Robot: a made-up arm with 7 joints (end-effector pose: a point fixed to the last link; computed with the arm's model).
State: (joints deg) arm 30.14 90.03 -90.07 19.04 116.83 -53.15 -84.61
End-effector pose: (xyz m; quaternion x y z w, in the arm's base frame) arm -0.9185 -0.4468 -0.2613 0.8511 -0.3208 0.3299 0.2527
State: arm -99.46 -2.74 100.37 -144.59 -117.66 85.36 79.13
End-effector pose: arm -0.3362 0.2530 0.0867 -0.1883 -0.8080 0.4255 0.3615
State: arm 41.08 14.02 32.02 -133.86 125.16 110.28 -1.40
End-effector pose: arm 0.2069 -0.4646 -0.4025 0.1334 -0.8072 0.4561 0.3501
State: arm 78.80 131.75 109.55 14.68 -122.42 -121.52 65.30
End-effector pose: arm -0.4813 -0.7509 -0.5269 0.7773 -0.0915 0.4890 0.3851
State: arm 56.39 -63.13 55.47 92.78 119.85 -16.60 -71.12
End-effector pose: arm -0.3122 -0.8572 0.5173 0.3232 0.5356 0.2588 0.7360
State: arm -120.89 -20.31 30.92 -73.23 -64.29 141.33 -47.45
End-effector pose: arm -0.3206 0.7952 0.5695 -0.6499 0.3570 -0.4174 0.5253
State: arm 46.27 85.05 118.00 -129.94 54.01 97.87 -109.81
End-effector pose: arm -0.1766 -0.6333 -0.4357 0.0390 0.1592 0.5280 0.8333
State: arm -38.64 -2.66 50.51 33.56 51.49 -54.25 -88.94
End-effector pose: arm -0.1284 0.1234 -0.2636 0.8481 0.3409 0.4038 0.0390
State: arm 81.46 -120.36 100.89 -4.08 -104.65 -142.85 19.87
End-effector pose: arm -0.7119 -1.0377 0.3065 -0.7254 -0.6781 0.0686 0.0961
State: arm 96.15 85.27 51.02 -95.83 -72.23 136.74 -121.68
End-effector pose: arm -0.3170 -0.8045 0.1759 -0.3756 -0.8590 0.0440 0.3452
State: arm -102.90 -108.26 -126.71 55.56 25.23 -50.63 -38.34
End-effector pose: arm -0.3901 0.4430 0.1709 -0.7504 -0.0534 -0.6109 0.2467
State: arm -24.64 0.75 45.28 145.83 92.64 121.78 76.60
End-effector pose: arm 0.0669 0.0645 -0.4316 0.1635 -0.9408 0.0128 0.2968
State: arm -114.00 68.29 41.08 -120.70 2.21 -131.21 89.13
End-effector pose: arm -0.4999 0.5810 0.6344 0.7059 -0.4441 -0.5154 0.1973
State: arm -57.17 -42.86 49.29 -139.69 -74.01 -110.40 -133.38
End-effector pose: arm -0.1225 0.1880 -0.1635 -0.2104 -0.8451 -0.4776 0.1160
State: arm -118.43 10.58 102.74 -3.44 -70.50 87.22 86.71
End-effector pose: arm -0.0319 0.6417 0.5766 -0.3580 0.0076 0.0009 0.9337
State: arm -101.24 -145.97 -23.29 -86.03 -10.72 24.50 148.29
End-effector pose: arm -0.1627 0.6669 -0.0760 0.2015 -0.3177 0.1102 0.9200
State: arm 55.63 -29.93 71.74 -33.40 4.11 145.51 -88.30
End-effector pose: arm 0.1310 -0.6960 -0.2157 0.1515 -0.3214 0.6451 0.6765
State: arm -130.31 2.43 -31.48 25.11 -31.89 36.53 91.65
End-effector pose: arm -0.5485 0.3008 0.7437 0.4765 -0.4685 -0.7336 0.1240
